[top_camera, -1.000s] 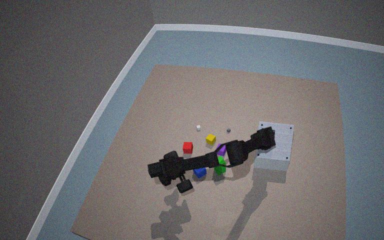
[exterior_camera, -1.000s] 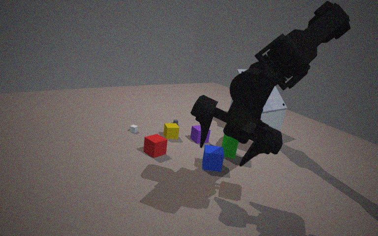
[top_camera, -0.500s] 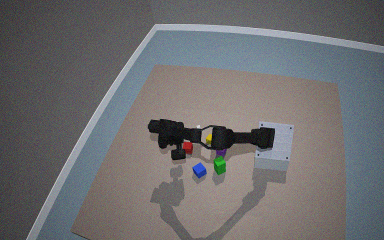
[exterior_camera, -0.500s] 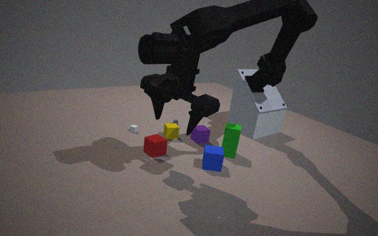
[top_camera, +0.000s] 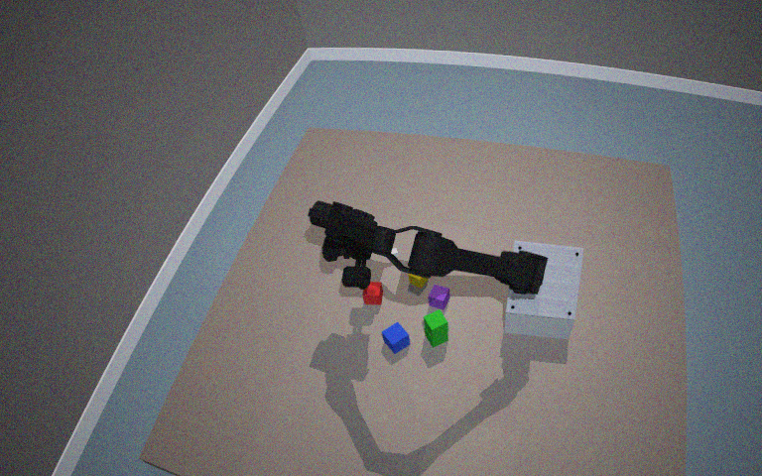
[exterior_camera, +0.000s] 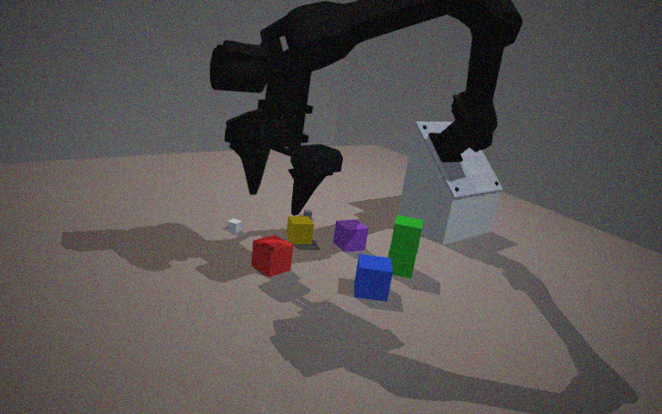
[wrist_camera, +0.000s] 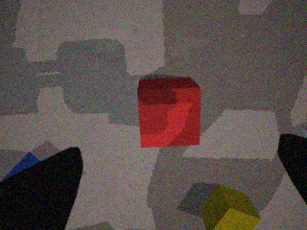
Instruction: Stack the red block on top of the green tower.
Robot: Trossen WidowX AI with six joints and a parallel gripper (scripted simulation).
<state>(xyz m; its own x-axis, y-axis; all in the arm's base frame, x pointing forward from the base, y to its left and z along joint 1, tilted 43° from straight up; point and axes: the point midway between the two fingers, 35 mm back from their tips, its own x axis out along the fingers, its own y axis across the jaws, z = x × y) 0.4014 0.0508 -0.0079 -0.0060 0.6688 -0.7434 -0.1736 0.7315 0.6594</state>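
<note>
My gripper tip is now 1 cm past the red block and 8 cm above it. The rest, counted from my gripper tip: blue cube 10 cm behind, 12 cm to the left, 8 cm below; small white cube 2 cm behind, 15 cm to the right, 10 cm below; yellow block 11 cm behind, 8 cm to the right, 9 cm below.
</note>
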